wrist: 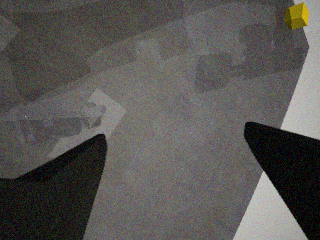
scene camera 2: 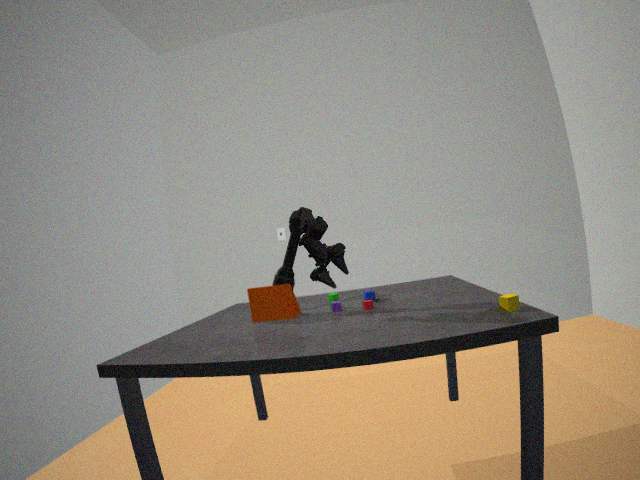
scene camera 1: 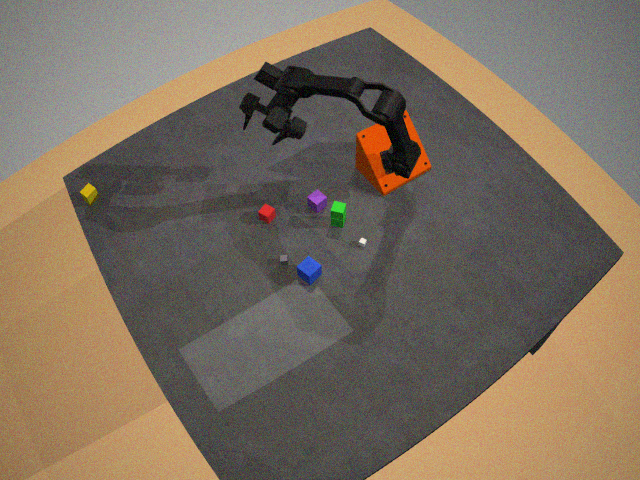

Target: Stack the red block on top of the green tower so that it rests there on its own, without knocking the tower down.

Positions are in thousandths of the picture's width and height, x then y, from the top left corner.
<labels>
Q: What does my gripper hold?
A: Nothing.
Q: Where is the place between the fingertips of my gripper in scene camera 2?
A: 534, 586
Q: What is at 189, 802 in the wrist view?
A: My gripper.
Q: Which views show my gripper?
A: The wrist view, scene camera 2 and scene camera 1: all of them.
</labels>
